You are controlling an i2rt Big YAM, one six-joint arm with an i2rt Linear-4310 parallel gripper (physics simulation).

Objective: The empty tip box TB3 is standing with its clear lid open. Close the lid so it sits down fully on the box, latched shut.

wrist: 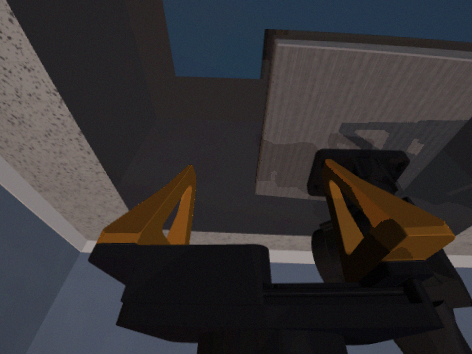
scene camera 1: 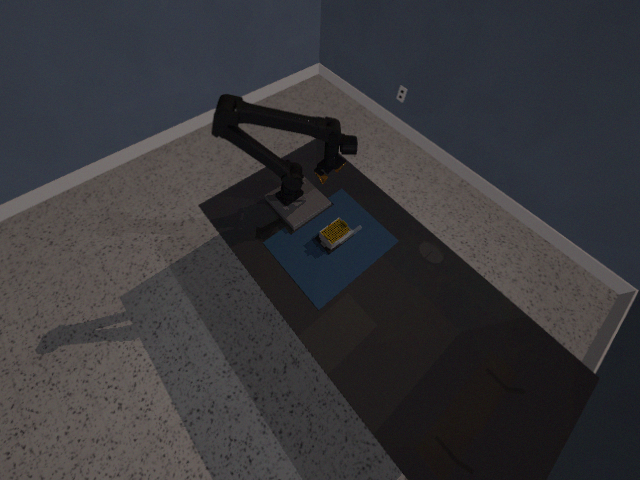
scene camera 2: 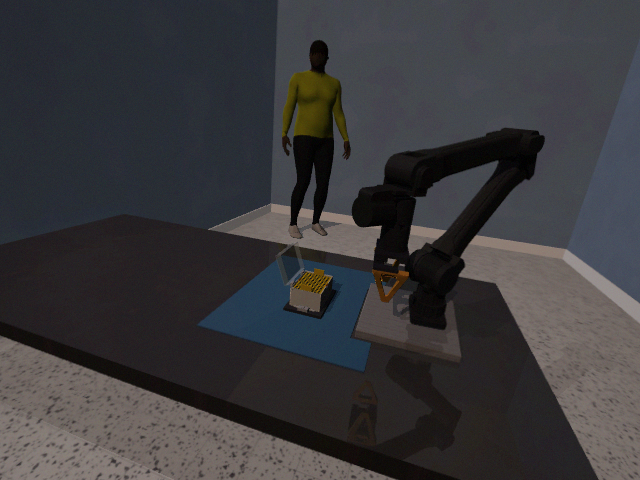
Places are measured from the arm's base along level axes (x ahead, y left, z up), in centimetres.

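Pixels of known places: gripper, between the fingertips: (wrist: 257,168) (scene camera 1: 329,177) (scene camera 2: 384,291); arm's base, origin of its link: (wrist: 351,171) (scene camera 1: 289,195) (scene camera 2: 425,313).
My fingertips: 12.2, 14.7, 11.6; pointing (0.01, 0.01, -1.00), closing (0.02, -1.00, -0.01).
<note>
Ahead of a thing's pixels: the offset from my fingertips to its top centre, as dx, dy, dz. Level surfaces: height alone.
The tip box TB3 @(+18.8, -14.7, -7.5) (scene camera 1: 336,233) (scene camera 2: 307,298) is a white box with a yellow grid top. It stands upright on a small dark base on the blue mat. Its clear lid @(+25.5, -15.2, +1.2) (scene camera 1: 351,235) (scene camera 2: 291,264) is open, standing up and leaning back from the box's far edge in the scene camera 2 view. My gripper (scene camera 1: 332,174) (wrist: 257,168) has orange fingers spread wide, with nothing between them. It hangs above the table beside the arm's base, apart from the box and lid, and also shows in the scene camera 2 view (scene camera 2: 389,298). The box and lid do not show in the wrist view.
The blue mat @(dz -14.2) (scene camera 1: 320,279) (scene camera 2: 248,322) (wrist: 215,50) lies on the dark table @(dz -14.5) (scene camera 1: 413,320) (scene camera 2: 129,289). A light ribbed base plate (scene camera 1: 310,209) (scene camera 2: 403,335) (wrist: 300,100) carries the arm beside the mat. A person (scene camera 2: 314,103) in a yellow top stands beyond the table.
</note>
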